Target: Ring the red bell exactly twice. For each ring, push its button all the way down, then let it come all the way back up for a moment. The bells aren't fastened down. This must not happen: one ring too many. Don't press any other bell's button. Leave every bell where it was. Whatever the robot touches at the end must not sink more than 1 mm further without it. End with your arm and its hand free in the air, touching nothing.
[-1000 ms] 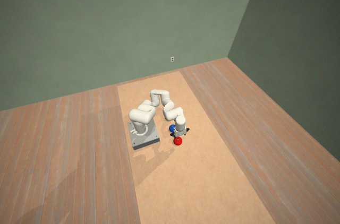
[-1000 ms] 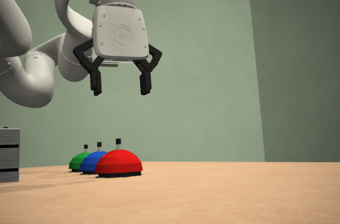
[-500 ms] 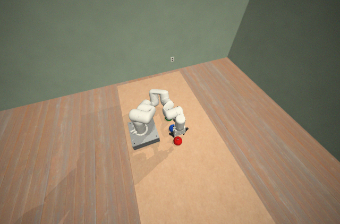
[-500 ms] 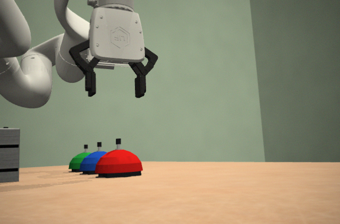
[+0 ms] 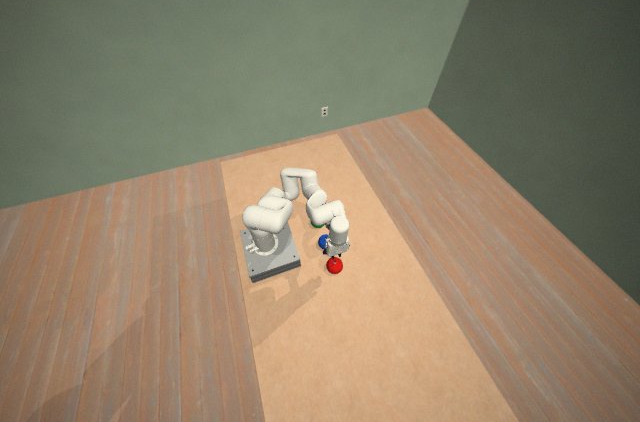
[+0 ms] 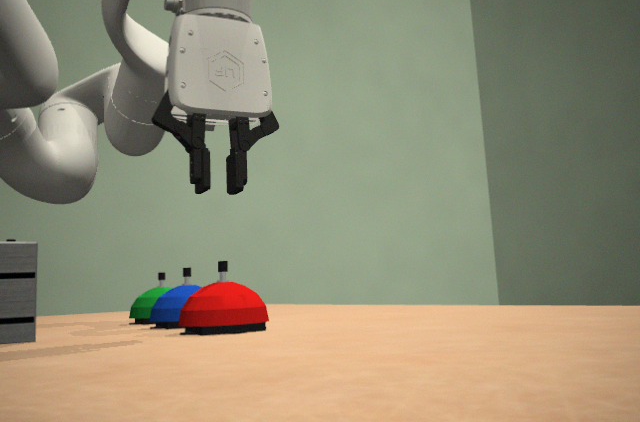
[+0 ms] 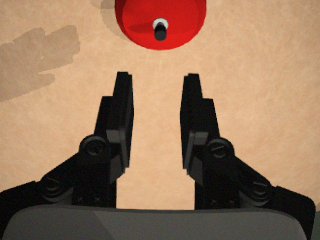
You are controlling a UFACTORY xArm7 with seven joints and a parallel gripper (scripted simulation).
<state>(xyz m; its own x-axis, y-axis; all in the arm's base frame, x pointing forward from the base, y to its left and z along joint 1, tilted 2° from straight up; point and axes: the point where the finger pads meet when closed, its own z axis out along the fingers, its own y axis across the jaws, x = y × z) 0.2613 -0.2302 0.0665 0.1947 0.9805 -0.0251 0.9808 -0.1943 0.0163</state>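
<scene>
Now: hand 11 cm above the red bell. Round my hand: blue bell: 13 cm to the left, 11 cm below, 3 cm ahead; green bell: 26 cm to the left, 11 cm below, 5 cm ahead.
</scene>
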